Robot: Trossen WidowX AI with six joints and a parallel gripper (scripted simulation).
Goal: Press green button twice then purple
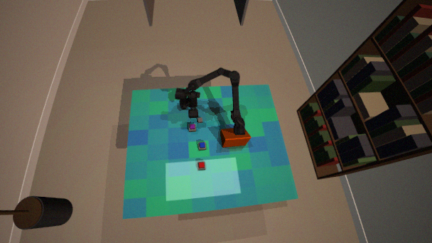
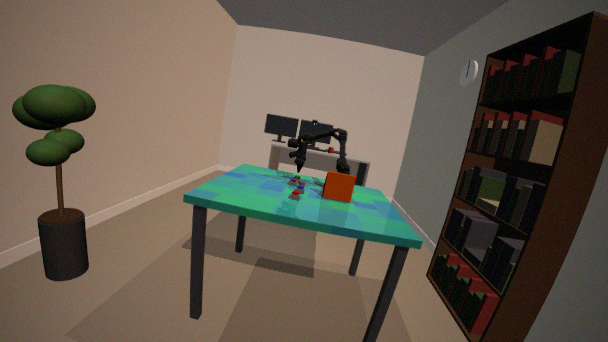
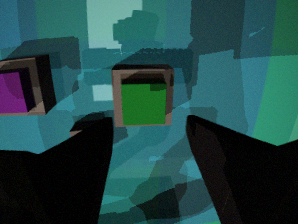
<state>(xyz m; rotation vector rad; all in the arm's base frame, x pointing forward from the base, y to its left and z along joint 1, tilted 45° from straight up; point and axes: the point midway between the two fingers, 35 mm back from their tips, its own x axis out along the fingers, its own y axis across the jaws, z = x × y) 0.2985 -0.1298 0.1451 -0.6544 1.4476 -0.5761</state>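
Now: the green button 4 cm below my gripper tip. The rest, counted from my gripper tip: red button: 4 cm behind, 38 cm to the left, 4 cm below; then purple button: 1 cm ahead, 11 cm to the left, 4 cm below; then blue button: 5 cm behind, 25 cm to the left, 4 cm below.
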